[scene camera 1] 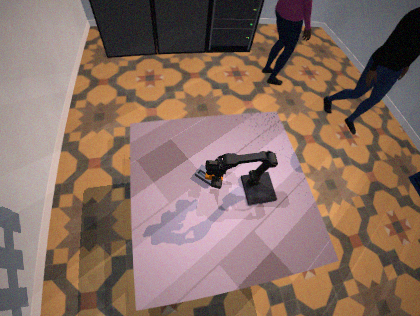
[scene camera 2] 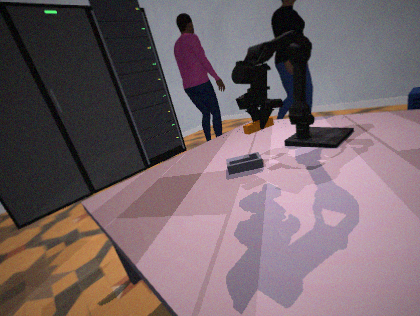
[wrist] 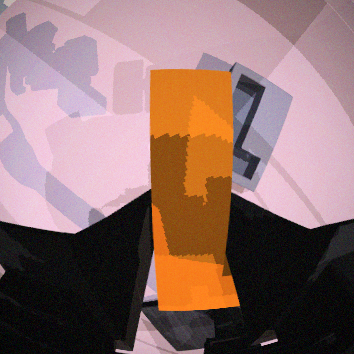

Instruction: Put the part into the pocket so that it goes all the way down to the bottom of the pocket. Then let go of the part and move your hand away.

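Where they show: gripper, fingertip midpoint: (scene camera 1: 213, 178) (scene camera 2: 259, 129) (wrist: 186, 195); arm's base, origin of the base link: (scene camera 1: 252, 181) (scene camera 2: 303, 136) (wrist: 227, 313).
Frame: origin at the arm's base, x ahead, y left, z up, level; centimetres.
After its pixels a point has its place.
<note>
My gripper (scene camera 1: 214, 179) @[z 13.1, x 28.9, y -6.5 cm] (scene camera 2: 259, 121) @[z 13.1, x 28.9, y -6.5 cm] (wrist: 186, 195) @[z 13.1, x 28.9, y -6.5 cm] is shut on the orange part (scene camera 2: 251, 128) @[z 14.7, x 33.2, y -7.4 cm] (wrist: 192, 160) @[z 16.0, x 30.8, y -7.7 cm], a long bar in the wrist view. The gripper holds it in the air, above the table and apart from the grey block. The grey block (scene camera 1: 195, 175) @[z -0.6, x 36.7, y -18.0 cm] (scene camera 2: 246, 168) @[z -1.3, x 32.7, y -13.1 cm] (wrist: 274, 117) @[z 1.2, x 28.4, y -19.8 cm] lies on the table. Its dark pocket (wrist: 246, 125) @[z -0.1, x 29.1, y -16.2 cm] is a narrow slot with bends toward its ends. In the wrist view the block is at the upper right, beside the part, which hides its left edge. The part's underside is hidden there.
The arm's black base (scene camera 1: 258, 189) @[z -0.5, x -1.8, y 7.0 cm] (scene camera 2: 320, 137) @[z -0.5, x 1.5, y 7.5 cm] stands on the pinkish table (scene camera 1: 165, 270) @[z -2.4, x 74.1, y 33.6 cm] (scene camera 2: 190, 260) @[z -2.4, x 76.8, y -4.7 cm]. The arm's shadow falls across the table. Dark cabinets (scene camera 1: 180, 25) (scene camera 2: 55, 100) and two people (scene camera 1: 290, 35) (scene camera 2: 192, 60) stand beyond the table.
</note>
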